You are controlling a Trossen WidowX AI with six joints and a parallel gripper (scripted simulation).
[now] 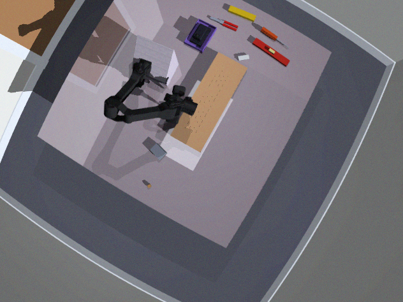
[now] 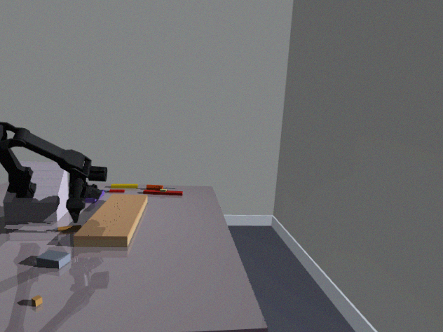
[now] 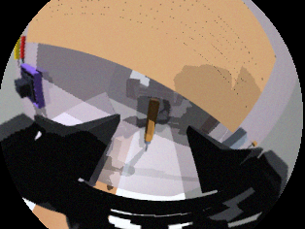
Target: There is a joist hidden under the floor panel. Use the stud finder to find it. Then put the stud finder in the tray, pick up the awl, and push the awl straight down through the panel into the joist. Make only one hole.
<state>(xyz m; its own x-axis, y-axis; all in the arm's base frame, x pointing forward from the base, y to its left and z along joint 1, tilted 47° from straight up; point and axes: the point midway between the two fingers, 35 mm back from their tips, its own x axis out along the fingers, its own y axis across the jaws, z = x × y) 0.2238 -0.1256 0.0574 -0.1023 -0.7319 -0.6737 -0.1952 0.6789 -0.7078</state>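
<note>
The awl lies 6 cm behind my gripper tip, 4 cm below it and 1 cm to the right of it. From my gripper tip the other things lie so: grey-blue block 25 cm to the right, 3 cm below; purple tray 43 cm to the left, 5 cm behind, 3 cm below; stud finder 42 cm to the left, 5 cm behind.
</note>
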